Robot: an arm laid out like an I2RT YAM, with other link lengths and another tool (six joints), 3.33 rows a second.
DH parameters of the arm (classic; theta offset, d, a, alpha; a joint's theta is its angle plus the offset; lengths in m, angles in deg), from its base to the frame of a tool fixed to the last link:
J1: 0 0.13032 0.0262 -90
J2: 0 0 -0.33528 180
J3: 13.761 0 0.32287 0
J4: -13.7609 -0.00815 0.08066 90
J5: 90 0.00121 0 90
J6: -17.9 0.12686 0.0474 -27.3
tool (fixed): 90 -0.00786 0 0
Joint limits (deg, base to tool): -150..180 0..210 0..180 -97..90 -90..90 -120..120
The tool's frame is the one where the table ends.
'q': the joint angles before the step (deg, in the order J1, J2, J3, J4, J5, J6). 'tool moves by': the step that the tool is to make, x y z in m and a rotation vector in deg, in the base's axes. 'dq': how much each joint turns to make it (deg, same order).
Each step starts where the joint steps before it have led.
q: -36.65, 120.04, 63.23, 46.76, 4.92, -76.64
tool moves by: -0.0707, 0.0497, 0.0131, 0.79, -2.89, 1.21
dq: -0.52, -11.95, -17.47, 7.22, -2.09, 2.06
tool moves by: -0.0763, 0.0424, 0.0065, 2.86, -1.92, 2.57
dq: -2.75, -13.40, -15.66, 1.98, -5.77, 2.61
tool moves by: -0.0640, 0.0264, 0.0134, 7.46, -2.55, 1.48
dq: -4.38, -16.54, -9.28, -9.68, -7.02, 6.17
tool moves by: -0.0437, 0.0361, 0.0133, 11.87, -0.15, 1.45
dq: -1.47, -21.20, -2.92, -24.93, -4.93, 7.68
